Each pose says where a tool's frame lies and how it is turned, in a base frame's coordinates. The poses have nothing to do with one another.
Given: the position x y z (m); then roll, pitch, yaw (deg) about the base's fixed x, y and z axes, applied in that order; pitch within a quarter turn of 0, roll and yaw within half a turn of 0.
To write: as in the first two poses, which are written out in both.
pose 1, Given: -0.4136, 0.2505, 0.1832, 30.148, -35.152, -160.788
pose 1, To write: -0.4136, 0.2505, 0.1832, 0.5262, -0.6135, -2.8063
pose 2, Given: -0.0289, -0.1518, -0.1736, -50.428, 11.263, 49.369
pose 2, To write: -0.0289, -0.1518, -0.1736, -0.8801, 0.1966, 0.8617
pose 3, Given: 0.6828, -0.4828, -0.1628, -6.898, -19.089, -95.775
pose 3, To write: 0.6828, -0.4828, -0.1628, -0.1204, -0.3332, -1.6716
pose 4, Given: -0.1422, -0.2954, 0.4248, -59.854, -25.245, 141.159
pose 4, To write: -0.1422, -0.2954, 0.4248, -1.0446, -0.4406, 2.4637
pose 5, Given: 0.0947, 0.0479, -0.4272, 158.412, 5.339, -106.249
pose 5, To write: 0.0947, 0.0479, -0.4272, 2.7648, 0.0932, -1.8544
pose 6, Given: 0.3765, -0.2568, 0.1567, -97.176, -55.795, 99.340
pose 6, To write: 0.3765, -0.2568, 0.1567, -1.6960, -0.9738, 1.7338
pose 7, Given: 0.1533, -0.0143, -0.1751, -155.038, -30.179, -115.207
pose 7, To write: 0.1533, -0.0143, -0.1751, -2.7059, -0.5267, -2.0107
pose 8, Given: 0.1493, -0.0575, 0.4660, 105.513, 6.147, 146.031
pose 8, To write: 0.1493, -0.0575, 0.4660, 1.8415, 0.1073, 2.5487
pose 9, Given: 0.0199, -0.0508, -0.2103, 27.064, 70.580, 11.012
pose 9, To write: 0.0199, -0.0508, -0.2103, 0.4724, 1.2319, 0.1922
